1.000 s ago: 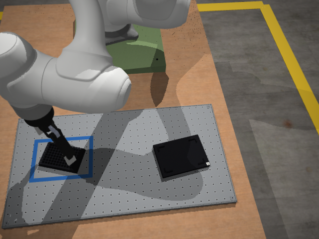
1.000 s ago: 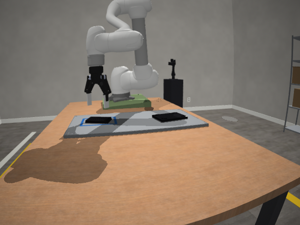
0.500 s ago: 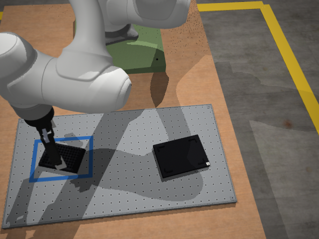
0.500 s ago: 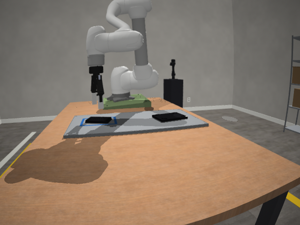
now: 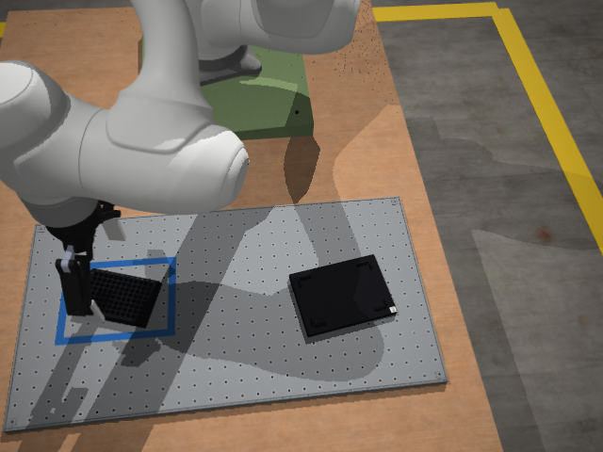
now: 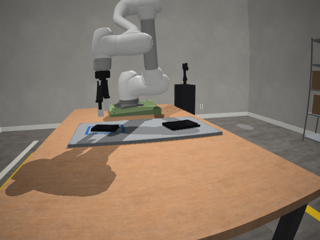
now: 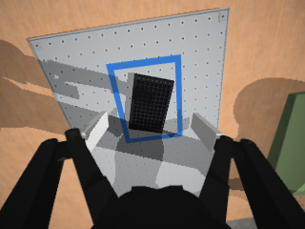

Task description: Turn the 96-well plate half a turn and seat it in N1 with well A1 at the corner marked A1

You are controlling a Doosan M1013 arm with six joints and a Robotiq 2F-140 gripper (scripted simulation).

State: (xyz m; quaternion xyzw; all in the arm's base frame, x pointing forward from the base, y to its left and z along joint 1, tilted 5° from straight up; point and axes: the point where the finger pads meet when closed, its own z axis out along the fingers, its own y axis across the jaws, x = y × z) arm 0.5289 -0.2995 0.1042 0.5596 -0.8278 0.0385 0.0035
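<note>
The black 96-well plate lies 80 mm below my hand. Round my hand: black plate nest N1: 370 mm to the left, 110 mm ahead, 80 mm below; then white A1 mark: 450 mm to the left, 170 mm ahead, 80 mm below.
</note>
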